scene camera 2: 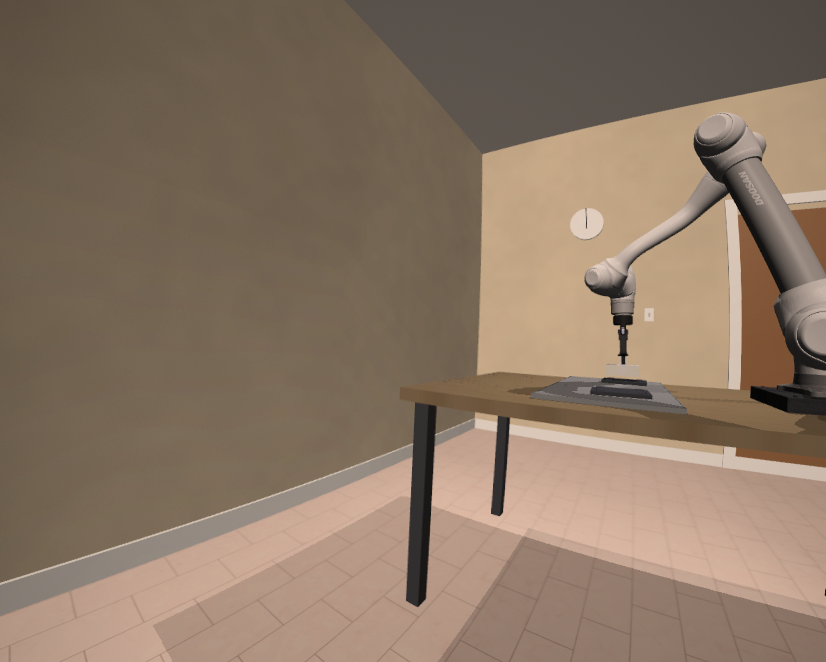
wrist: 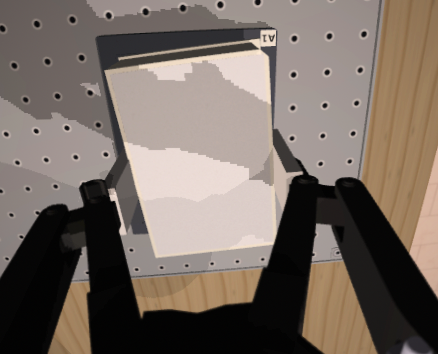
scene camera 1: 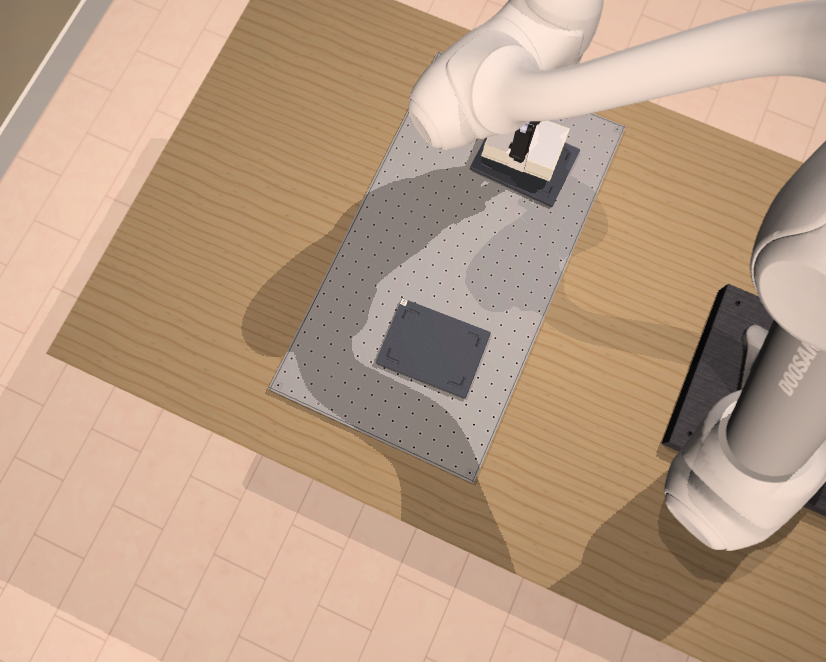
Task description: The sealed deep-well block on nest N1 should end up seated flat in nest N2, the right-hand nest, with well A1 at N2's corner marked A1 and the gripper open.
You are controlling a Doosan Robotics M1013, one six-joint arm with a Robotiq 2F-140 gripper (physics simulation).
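Frame: origin at the arm's base, x ahead, y left, z up, level; metres.
Seen in the pictures: gripper, between the fingertips: (scene camera 2: 623, 372) (wrist: 203, 154).
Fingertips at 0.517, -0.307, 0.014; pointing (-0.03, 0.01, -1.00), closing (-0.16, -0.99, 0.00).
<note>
Offsets run from my fingertips to a thing's top centre, as dx, dy, dz.
The sealed block @(+0.004, -0.001, +0.030) (scene camera 1: 548, 148) (scene camera 2: 613, 370) (wrist: 195, 110), pale with a flat white top, is between the fingers. My gripper (scene camera 1: 526, 143) (scene camera 2: 623, 361) (wrist: 203, 154) is shut on its sides. The block hangs slightly above the dark far nest @(-0.004, +0.009, -0.026) (scene camera 1: 565, 173) (scene camera 2: 623, 381) (wrist: 175, 42), which by position is N2. In the wrist view it looks turned a few degrees against that nest. The cut corner of the block is near the nest's A1 mark @(+0.058, -0.059, -0.029) (wrist: 268, 38). Much of the nest is hidden under the block. The other nest @(+0.067, +0.385, -0.026) (scene camera 1: 432, 351) (scene camera 2: 620, 392), by position N1, is empty.
Both nests are on a grey perforated plate (scene camera 1: 441, 275) (scene camera 2: 551, 396) (wrist: 311, 90) on the wooden table (scene camera 1: 172, 206) (scene camera 2: 482, 404). N1 has a small pale corner mark @(+0.136, +0.322, -0.029) (scene camera 1: 403, 302). The arm's black base plate (scene camera 1: 703, 372) is at the right of scene camera 1.
</note>
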